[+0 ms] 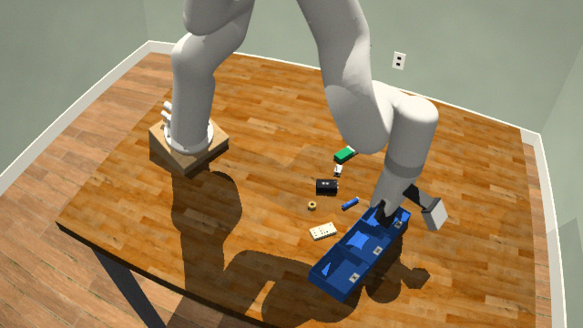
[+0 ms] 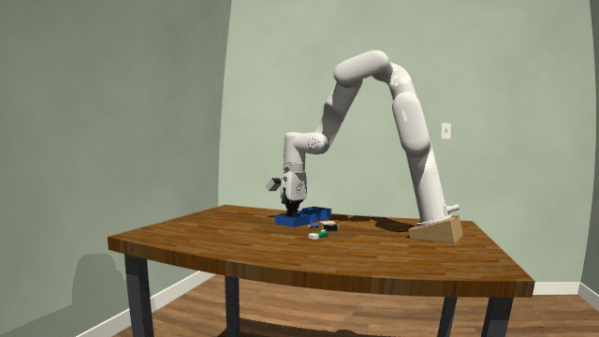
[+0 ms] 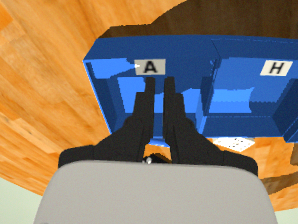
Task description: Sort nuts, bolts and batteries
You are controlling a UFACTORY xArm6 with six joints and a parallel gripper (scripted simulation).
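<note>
The brass nut lies 160 mm behind my hand, 20 mm to the right of it and 30 mm below it. Round my hand: blue bin (20 mm behind, 80 mm to the right, 20 mm below); then blue battery (90 mm behind, 30 mm to the left, 30 mm below); then white domino (110 mm behind, 70 mm to the right, 30 mm below).
</note>
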